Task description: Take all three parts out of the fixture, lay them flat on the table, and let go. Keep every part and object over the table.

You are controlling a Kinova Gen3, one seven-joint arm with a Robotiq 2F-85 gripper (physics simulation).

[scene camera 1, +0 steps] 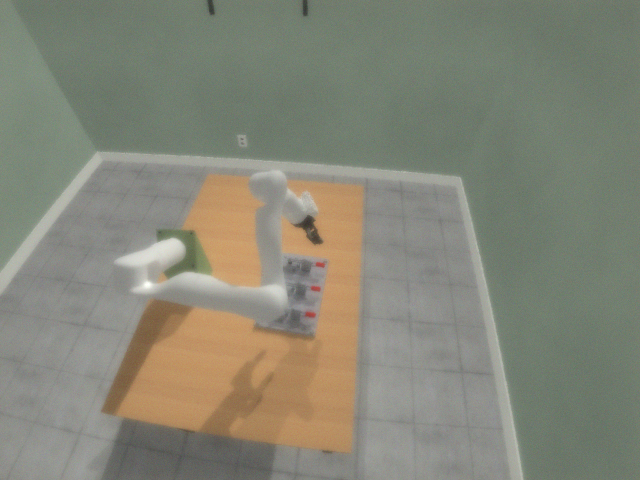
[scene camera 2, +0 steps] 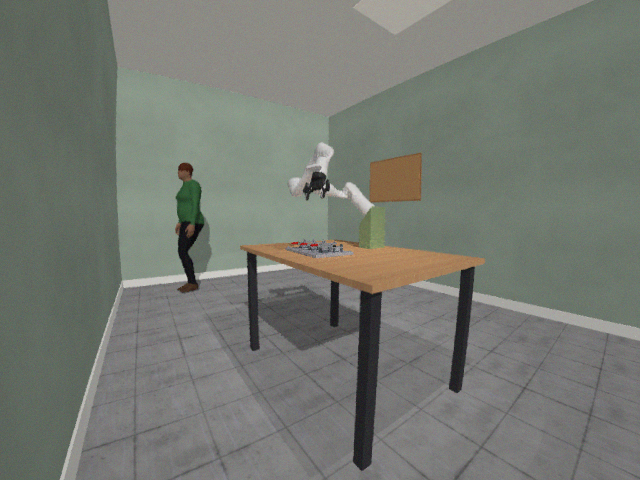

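Where they show: gripper, fingertip midpoint: [scene camera 1: 317, 231] [scene camera 2: 314, 199]; arm's base, link origin: [scene camera 1: 174, 250] [scene camera 2: 373, 216].
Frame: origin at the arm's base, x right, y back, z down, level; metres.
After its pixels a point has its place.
Note:
A grey fixture plate [scene camera 1: 289, 328] @(x 0.155, y -0.456, z 0.193 m) [scene camera 2: 313, 254] @(x -0.150, y -0.557, z 0.193 m) lies on the wooden table [scene camera 1: 206, 372] @(x 0.359, y -0.195, z 0.208 m) [scene camera 2: 413, 266] @(x -0.567, y -0.328, z 0.208 m). It carries three rows of grey clamp-like units, each with a red piece at one end: a far one [scene camera 1: 320, 264] @(x -0.117, y -0.534, z 0.148 m), a middle one [scene camera 1: 315, 288] @(x -0.006, y -0.530, z 0.152 m) and a near one [scene camera 1: 310, 314] @(x 0.103, y -0.528, z 0.157 m) in scene camera 1. The three parts are too small and blurred to tell apart from the units. My arm hides the left portion of the plate in scene camera 1. My gripper [scene camera 1: 317, 241] @(x -0.098, y -0.523, z -0.082 m) [scene camera 2: 315, 196] @(x -0.098, y -0.523, z -0.082 m) is open and empty, high above the table, well clear of the fixture.
The arm's green pedestal [scene camera 1: 201, 253] @(x -0.034, y -0.081, z 0.051 m) [scene camera 2: 372, 228] @(x -0.058, y -0.061, z 0.079 m) stands at the table's left edge in scene camera 1. The white arm [scene camera 1: 217, 294] @(x 0.257, y -0.317, z -0.221 m) [scene camera 2: 356, 198] @(x 0.107, y -0.053, z -0.117 m) reaches out from it over the fixture. A person in a green top [scene camera 2: 189, 201] stands on the floor beyond the table.

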